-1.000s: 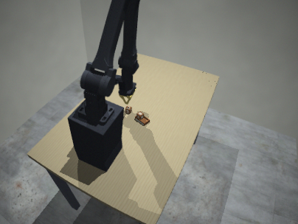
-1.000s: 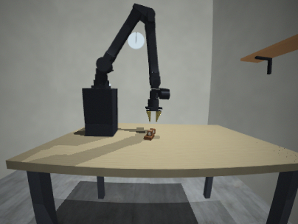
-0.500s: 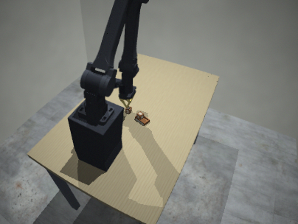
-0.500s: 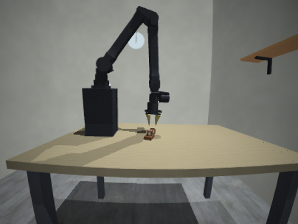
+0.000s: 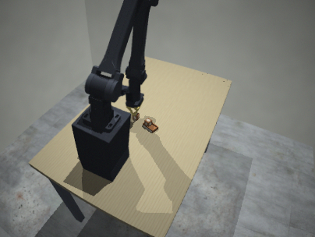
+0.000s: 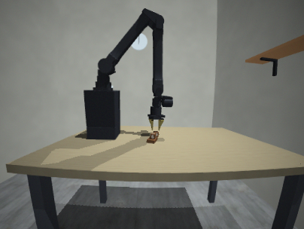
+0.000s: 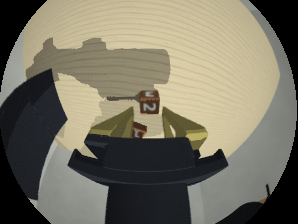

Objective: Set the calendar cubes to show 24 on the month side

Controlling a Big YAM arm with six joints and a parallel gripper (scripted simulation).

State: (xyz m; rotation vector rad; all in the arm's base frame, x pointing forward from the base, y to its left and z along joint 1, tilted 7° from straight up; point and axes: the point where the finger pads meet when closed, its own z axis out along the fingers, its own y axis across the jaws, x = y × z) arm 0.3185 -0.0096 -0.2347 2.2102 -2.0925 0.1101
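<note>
Right now my hand is 30 mm above the brown digit cube. From my hand the other things lie so: brown tray: 100 mm to the right, 40 mm below, 30 mm behind.
</note>
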